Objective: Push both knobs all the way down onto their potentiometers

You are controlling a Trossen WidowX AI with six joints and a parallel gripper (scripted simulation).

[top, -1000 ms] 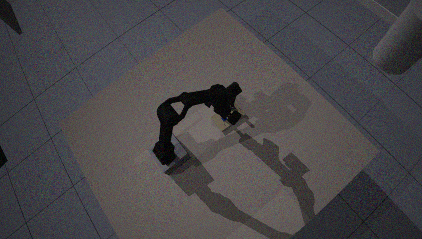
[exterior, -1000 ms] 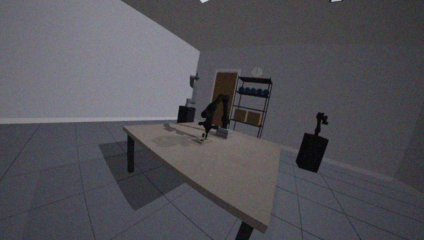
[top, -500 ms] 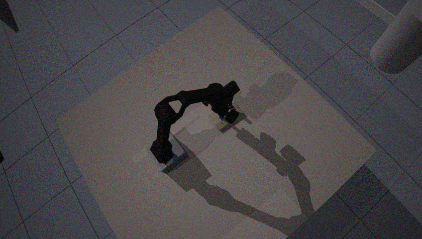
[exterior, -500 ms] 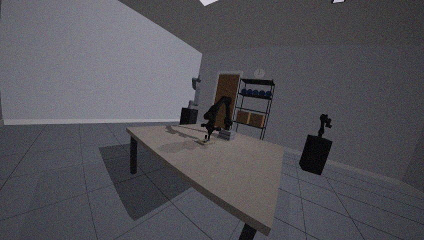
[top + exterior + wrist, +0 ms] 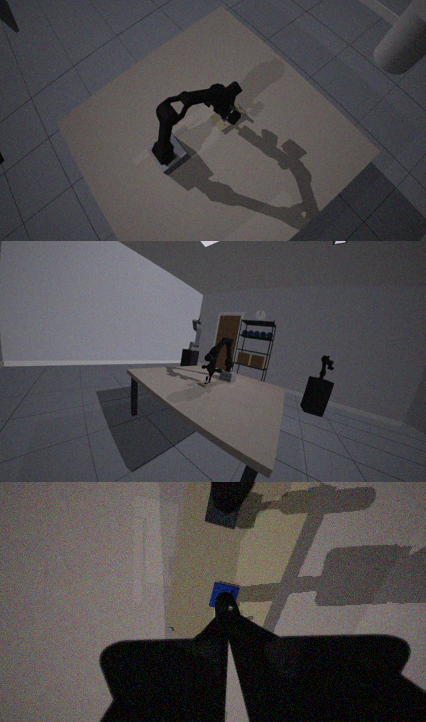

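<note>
The dark knob is 1 cm below my gripper tip.
</note>
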